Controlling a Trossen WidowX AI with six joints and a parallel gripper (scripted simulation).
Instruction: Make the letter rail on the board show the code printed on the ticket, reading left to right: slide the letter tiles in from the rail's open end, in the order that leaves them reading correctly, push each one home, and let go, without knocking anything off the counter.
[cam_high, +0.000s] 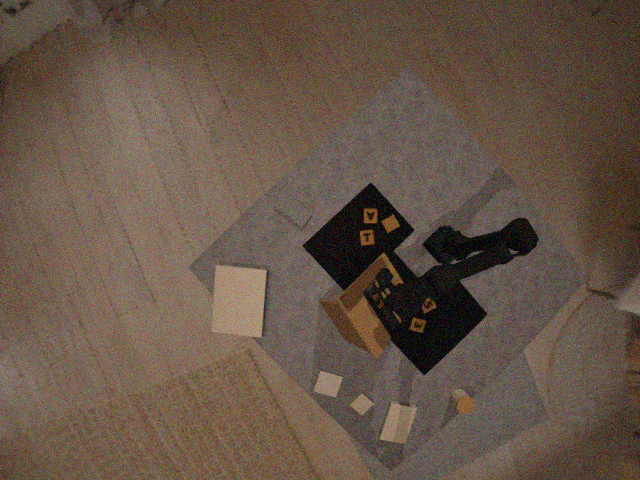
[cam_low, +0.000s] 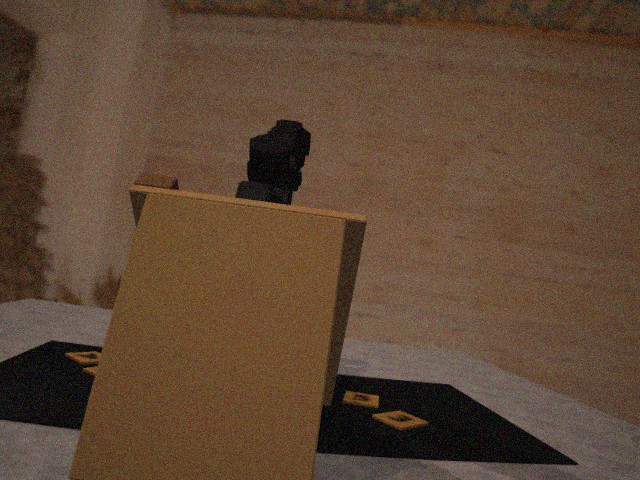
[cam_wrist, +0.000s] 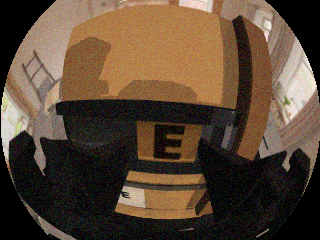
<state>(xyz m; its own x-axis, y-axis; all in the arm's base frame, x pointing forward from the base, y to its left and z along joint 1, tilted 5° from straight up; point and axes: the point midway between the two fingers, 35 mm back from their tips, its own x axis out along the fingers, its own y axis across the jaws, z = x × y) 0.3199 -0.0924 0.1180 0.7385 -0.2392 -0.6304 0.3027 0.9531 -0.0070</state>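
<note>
My gripper tip is now 80 mm to the right of the white ticket, 80 mm above it and 50 mm past it. Round my gripper tip: black mat (160 mm below, 150 mm behind, 80 mm to the left); then grey slab (460 mm to the right, 160 mm below, 70 mm behind); then tan letter tile e (right at my gripper tip).
</note>
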